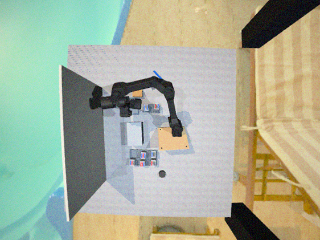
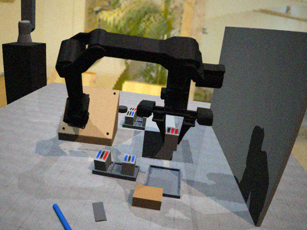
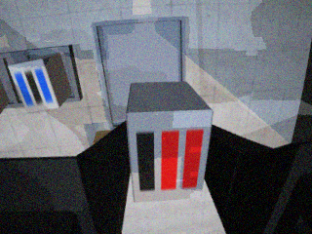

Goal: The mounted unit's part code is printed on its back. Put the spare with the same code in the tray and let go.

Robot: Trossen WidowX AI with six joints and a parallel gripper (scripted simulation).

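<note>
The dark grey tray is 12 cm below my gripper tip. The rest, counted from my gripper tip: rack (14 cm behind, 2 cm to the left, 12 cm below); orange block (4 cm behind, 9 cm to the right, 11 cm below); grey cube (3 cm behind, 21 cm to the left, 8 cm below).
</note>
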